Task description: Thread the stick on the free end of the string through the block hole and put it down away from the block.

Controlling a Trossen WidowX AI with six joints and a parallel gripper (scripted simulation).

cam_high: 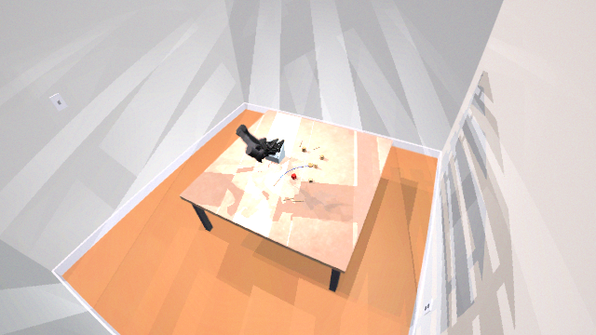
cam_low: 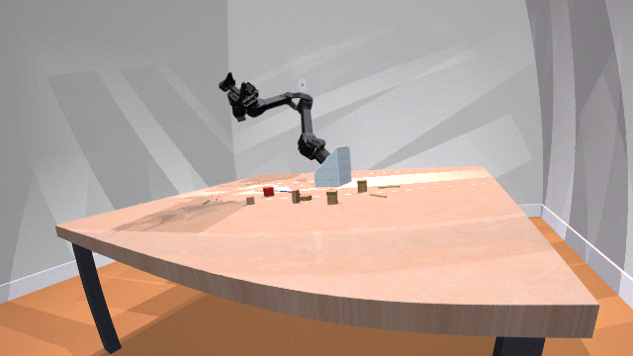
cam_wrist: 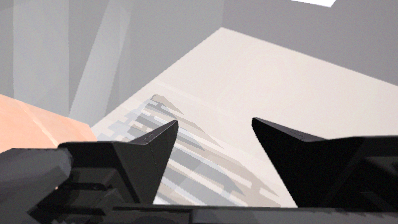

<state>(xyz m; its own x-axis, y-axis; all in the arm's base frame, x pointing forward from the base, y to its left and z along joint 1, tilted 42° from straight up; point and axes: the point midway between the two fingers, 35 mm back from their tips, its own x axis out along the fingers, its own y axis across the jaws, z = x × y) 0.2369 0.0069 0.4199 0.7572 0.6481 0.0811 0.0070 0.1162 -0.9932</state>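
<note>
Right now my gripper tip is 43 cm above the red block, 11 cm to the right of it and 2 cm short of it. Round my gripper tip: thin wooden stick 44 cm below, 9 cm behind, 3 cm to the left; round wooden button 44 cm below, 27 cm to the left, 9 cm ahead; small wooden piece 43 cm below, 15 cm ahead, 11 cm to the left.
</note>
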